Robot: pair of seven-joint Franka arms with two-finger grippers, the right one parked.
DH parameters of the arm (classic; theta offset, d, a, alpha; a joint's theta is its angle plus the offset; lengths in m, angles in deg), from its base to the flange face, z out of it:
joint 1: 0 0.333 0 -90
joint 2: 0 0 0 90
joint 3: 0 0.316 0.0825 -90
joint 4: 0 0 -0.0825 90
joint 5: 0 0.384 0 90
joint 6: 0 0 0.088 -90
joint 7: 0 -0.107 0 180
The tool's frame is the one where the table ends.
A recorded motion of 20 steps. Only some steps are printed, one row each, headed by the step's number.
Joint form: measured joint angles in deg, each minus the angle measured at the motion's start. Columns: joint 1, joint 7, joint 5, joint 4, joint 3, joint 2, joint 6.
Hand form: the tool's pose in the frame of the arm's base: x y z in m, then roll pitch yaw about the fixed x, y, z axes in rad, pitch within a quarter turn. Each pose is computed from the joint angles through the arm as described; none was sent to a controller.
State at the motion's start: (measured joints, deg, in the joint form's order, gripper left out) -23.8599 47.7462 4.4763 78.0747 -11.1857 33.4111 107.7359
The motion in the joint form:
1: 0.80 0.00 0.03 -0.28 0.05 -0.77 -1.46
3: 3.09 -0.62 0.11 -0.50 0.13 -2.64 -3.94
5: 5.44 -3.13 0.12 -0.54 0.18 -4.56 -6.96
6: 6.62 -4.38 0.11 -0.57 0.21 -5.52 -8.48
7: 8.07 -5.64 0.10 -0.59 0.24 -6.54 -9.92
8: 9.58 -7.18 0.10 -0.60 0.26 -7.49 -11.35
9: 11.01 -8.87 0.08 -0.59 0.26 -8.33 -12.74
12: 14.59 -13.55 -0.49 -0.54 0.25 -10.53 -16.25
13: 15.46 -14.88 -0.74 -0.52 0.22 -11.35 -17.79
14: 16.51 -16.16 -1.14 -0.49 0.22 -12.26 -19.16
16: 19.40 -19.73 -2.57 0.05 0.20 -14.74 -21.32
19: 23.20 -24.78 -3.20 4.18 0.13 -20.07 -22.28
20: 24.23 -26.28 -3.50 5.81 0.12 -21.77 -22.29
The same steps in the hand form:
1: 0.6040 -0.3700 0.3901 -3.1160 0.0643 0.2397
3: 0.6131 -0.3416 0.4111 -3.1055 0.0636 0.2695
5: 0.6189 -0.3120 0.4303 -3.0898 0.0739 0.2677
6: 0.6210 -0.2970 0.4399 -3.0824 0.0797 0.2674
7: 0.6240 -0.2791 0.4502 -3.0767 0.0841 0.2715
8: 0.6266 -0.2607 0.4596 -3.0709 0.0902 0.2718
9: 0.6285 -0.2434 0.4675 -3.0653 0.0985 0.2680
12: 0.6297 -0.2014 0.4880 -3.0619 0.1260 0.2514
13: 0.6271 -0.1912 0.4953 -3.0592 0.1398 0.2441
14: 0.6249 -0.1791 0.5037 -3.0610 0.1512 0.2409
16: 0.6192 -0.1486 0.5244 -3.0835 0.1679 0.2279
19: 0.6006 -0.1091 0.5475 -3.0942 0.1676 0.2014
20: 0.5937 -0.0991 0.5522 -3.0985 0.1682 0.1920

